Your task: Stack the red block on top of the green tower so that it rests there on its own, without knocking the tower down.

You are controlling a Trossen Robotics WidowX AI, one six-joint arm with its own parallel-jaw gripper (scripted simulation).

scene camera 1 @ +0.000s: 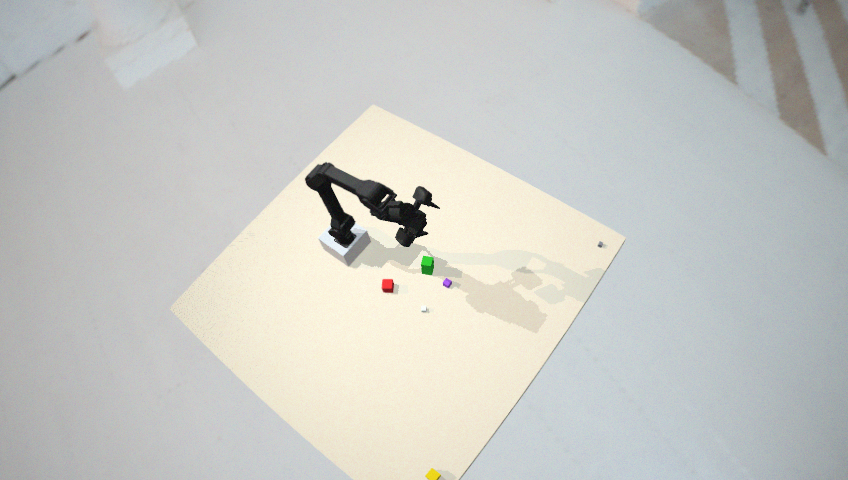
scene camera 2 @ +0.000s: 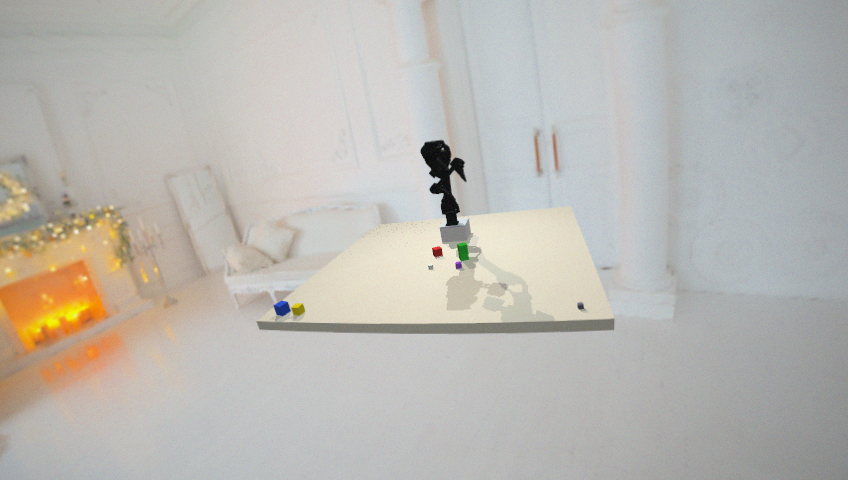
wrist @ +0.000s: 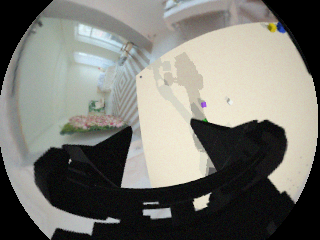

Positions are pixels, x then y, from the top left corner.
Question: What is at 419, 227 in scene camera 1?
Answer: My gripper.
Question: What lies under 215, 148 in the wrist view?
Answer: My gripper.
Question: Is my gripper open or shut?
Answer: Open.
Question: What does my gripper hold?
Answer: Nothing.
